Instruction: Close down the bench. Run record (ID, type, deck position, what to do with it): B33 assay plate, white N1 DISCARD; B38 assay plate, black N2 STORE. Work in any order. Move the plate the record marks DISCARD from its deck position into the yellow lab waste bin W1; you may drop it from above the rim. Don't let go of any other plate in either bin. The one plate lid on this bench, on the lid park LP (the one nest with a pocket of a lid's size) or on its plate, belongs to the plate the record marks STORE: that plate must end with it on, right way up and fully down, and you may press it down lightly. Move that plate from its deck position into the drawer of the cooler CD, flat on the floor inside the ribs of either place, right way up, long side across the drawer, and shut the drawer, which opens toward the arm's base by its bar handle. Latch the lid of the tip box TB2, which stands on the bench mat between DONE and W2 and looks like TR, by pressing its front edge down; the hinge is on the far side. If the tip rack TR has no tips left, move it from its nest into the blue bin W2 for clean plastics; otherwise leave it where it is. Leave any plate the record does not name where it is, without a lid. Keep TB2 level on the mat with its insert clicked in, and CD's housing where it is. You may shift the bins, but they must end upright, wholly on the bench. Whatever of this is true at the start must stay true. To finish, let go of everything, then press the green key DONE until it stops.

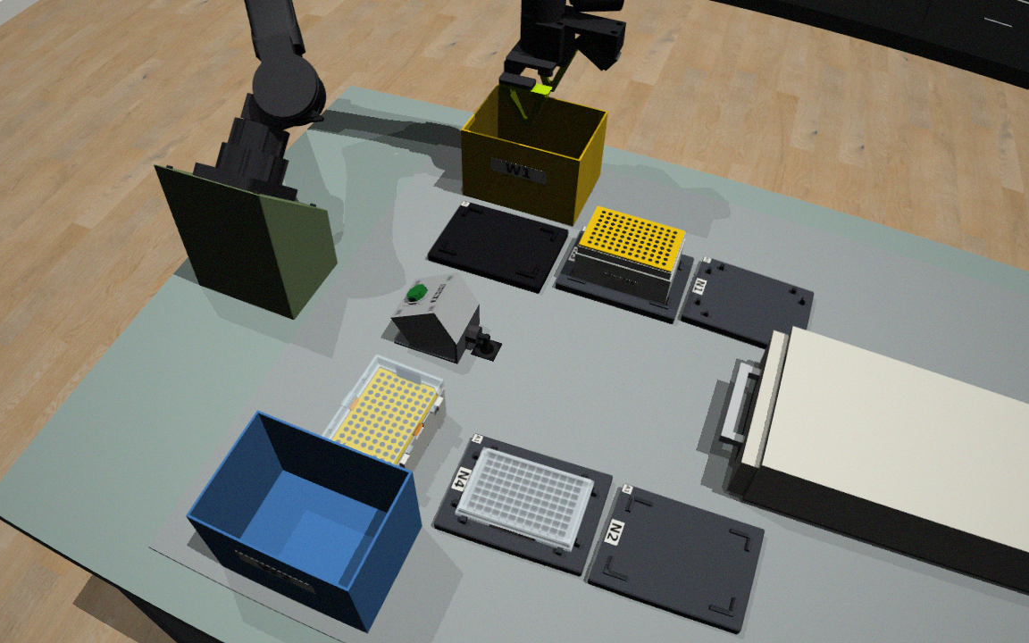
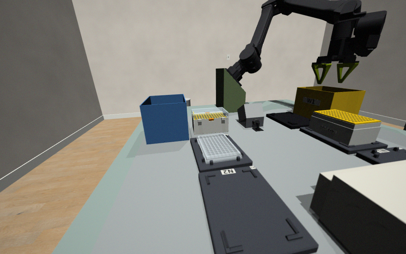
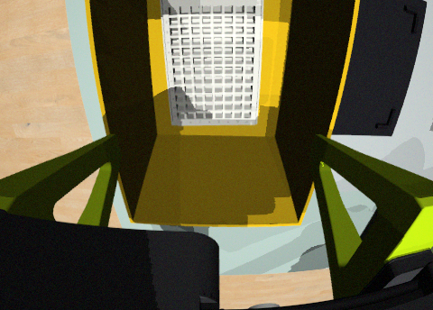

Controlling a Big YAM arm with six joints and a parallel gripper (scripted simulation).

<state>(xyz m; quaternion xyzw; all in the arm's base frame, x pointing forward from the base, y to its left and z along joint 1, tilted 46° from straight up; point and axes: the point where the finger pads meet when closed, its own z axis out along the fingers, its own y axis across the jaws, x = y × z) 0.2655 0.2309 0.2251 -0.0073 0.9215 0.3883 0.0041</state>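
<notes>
Right now my hand is 18 cm short of the tip rack TR, 14 cm to the left of it and 10 cm above it. Also, from my hand: black lid park: 15 cm to the right, 14 cm below, 1 cm ahead; then white assay plate: 14 cm below; then yellow bin W1: 11 cm below.
</notes>
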